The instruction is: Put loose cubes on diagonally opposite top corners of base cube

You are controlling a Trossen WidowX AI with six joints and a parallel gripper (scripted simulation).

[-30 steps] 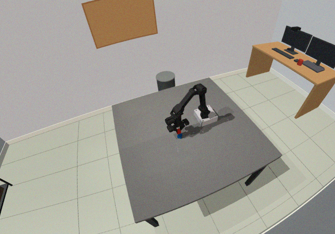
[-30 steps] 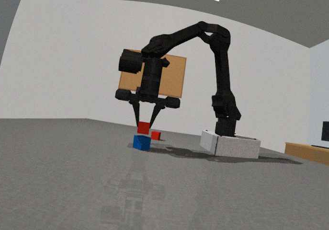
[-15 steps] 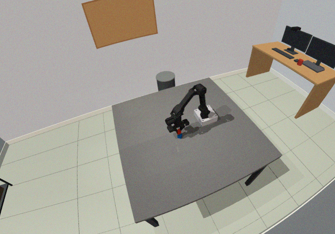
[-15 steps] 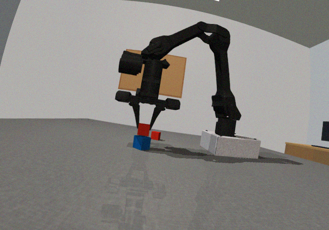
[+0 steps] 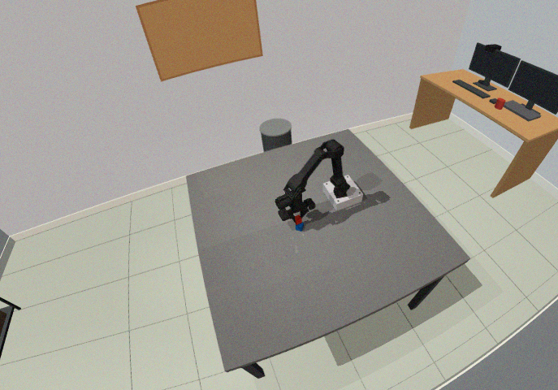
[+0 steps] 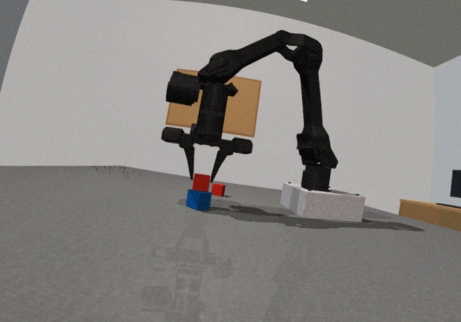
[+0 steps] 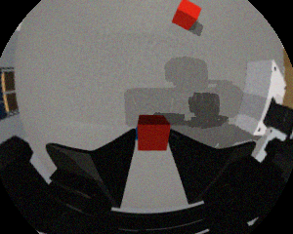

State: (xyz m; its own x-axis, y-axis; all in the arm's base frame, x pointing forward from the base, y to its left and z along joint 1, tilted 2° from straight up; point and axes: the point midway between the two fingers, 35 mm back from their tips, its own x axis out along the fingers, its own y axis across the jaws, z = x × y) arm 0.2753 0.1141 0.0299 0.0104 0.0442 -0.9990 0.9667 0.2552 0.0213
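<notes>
Now: gripper tip 1 cm past the blue cube, 2 cm to the right of it and 4 cm above it. Round my gripper tip: red cube 1 cm behind, 20 cm to the right, 4 cm below.
</notes>
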